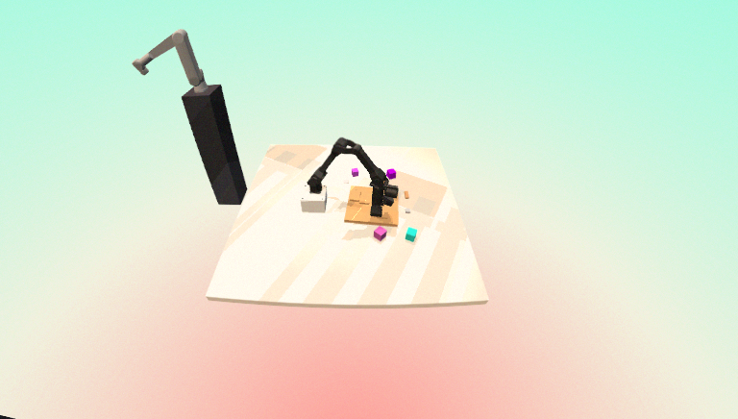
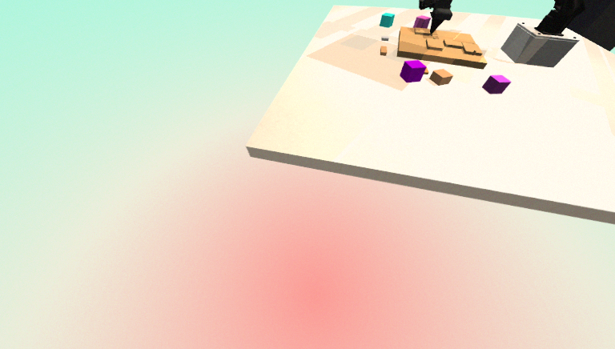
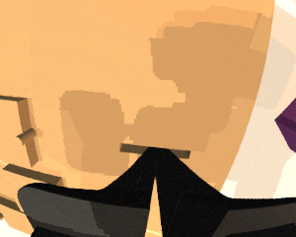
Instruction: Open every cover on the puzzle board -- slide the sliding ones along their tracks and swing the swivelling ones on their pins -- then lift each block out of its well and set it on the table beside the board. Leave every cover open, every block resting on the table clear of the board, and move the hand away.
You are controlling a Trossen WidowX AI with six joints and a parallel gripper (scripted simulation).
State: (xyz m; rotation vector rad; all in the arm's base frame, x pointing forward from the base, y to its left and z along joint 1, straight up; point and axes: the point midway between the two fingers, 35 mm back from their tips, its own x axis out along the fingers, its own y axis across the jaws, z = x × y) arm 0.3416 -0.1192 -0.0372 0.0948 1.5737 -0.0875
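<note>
My gripper tip is 10 mm short of the magenta block and 140 mm to the left of it. The rest, counted from my gripper tip: small grey piece: 190 mm ahead, 50 mm to the left, 20 mm below; then small orange piece: 200 mm ahead, 180 mm to the left, 20 mm below; then cyan block: 180 mm ahead, 150 mm to the right.
</note>
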